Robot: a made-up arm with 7 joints.
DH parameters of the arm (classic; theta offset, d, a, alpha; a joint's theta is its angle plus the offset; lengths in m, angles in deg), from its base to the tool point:
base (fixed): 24.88 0 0.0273 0
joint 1: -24.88 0.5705 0.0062 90
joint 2: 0 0.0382 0.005 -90
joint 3: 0 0.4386 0.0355 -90
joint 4: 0 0.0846 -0.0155 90
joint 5: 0 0.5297 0.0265 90
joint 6: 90 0.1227 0.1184 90
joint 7: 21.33 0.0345 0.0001 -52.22
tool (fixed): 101.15 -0.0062 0 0
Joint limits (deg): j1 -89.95..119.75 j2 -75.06..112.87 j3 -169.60..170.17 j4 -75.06..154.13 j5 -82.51..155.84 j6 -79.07..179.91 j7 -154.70..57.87
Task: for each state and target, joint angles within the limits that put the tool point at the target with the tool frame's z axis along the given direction. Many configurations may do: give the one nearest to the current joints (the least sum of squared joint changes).
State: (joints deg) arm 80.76 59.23 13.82 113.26 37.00 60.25 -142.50
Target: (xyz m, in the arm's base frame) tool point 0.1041 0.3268 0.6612 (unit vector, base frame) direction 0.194 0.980 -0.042
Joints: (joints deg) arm 75.45 36.81 13.83 149.62 51.48 57.11 -125.00
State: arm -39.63 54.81 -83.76 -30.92 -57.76 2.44 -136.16
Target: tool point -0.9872 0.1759 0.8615 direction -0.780 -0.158 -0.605
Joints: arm -8.18 73.15 -102.06 2.00 -73.04 -17.00 -124.50
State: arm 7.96 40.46 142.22 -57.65 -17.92 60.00 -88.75
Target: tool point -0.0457 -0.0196 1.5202 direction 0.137 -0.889 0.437
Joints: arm -44.64 17.05 166.94 -16.88 -9.87 100.42 -125.38
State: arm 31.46 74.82 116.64 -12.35 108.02 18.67 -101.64
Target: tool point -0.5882 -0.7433 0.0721 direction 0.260 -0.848 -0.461
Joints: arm 42.60 108.23 112.24 -12.24 111.07 -10.31 -129.80
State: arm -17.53 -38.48 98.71 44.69 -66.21 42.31 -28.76
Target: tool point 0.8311 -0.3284 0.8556 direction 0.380 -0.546 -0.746
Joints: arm -66.14 -60.41 84.12 76.72 -43.79 32.26 -16.04
